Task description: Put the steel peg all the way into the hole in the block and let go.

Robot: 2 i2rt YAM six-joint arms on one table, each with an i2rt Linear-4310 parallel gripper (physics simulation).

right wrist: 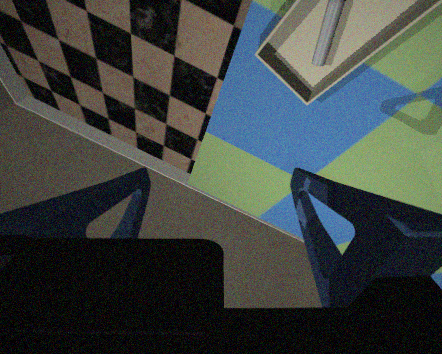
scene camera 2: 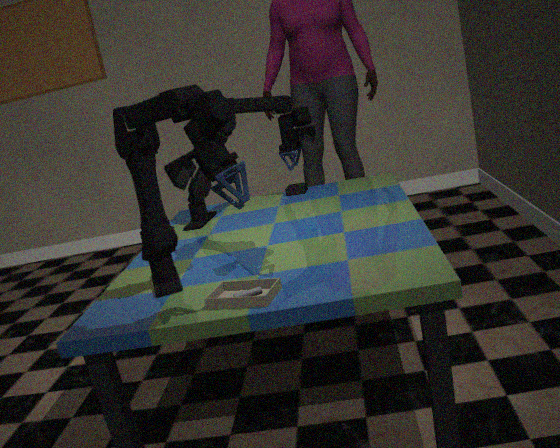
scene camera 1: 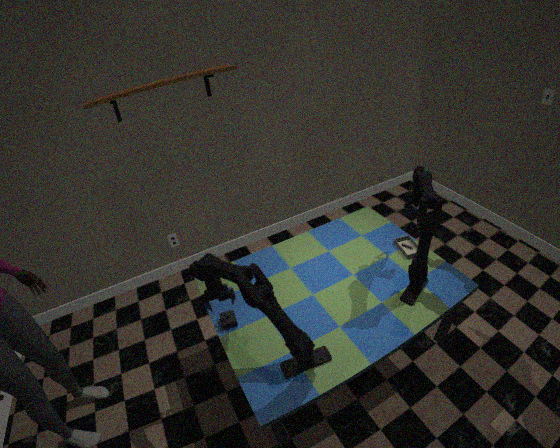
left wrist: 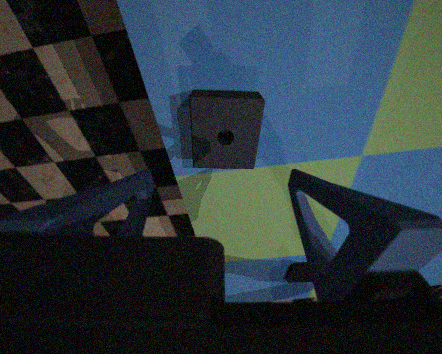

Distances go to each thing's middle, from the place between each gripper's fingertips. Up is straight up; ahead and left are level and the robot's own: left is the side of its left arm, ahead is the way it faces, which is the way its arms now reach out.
Now: the shallow tray (scene camera 2: 222, 296) 140 mm behind my left hand, 1030 mm to the right of it and 90 mm below it.
The shallow tray lies 5 cm behind my right hand, 5 cm to the left of it and 21 cm below it.
